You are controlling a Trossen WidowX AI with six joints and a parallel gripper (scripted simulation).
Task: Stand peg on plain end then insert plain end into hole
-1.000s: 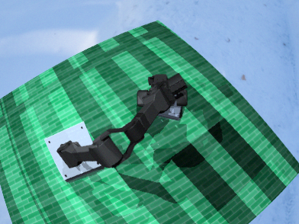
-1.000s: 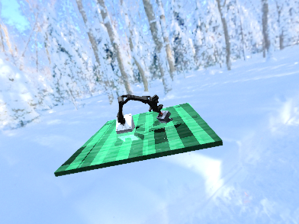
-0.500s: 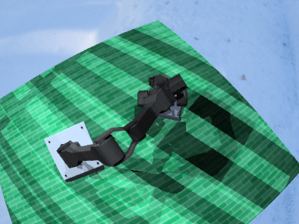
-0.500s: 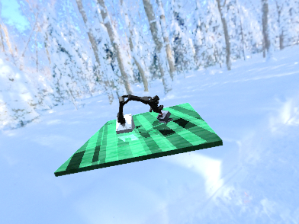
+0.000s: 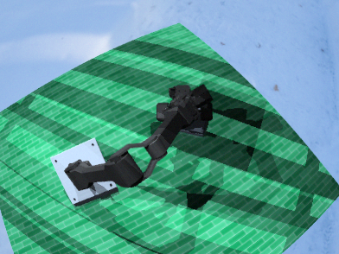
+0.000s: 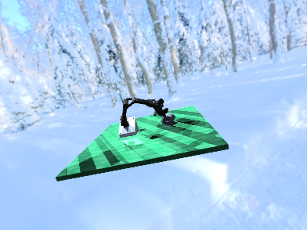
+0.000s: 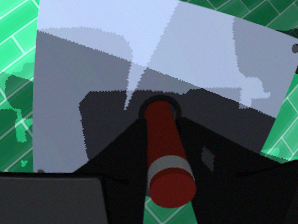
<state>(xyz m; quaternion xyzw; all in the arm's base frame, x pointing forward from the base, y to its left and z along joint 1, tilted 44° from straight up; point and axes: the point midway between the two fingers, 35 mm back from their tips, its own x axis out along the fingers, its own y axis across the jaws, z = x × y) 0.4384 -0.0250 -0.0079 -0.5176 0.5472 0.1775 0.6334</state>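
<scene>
The red peg is 1 cm to the right of my gripper tip, 1 cm behind it and 1 cm above it. The rest, counted from my gripper tip: grey sloped panel 4 cm below, 2 cm ahead, 1 cm to the left.
</scene>
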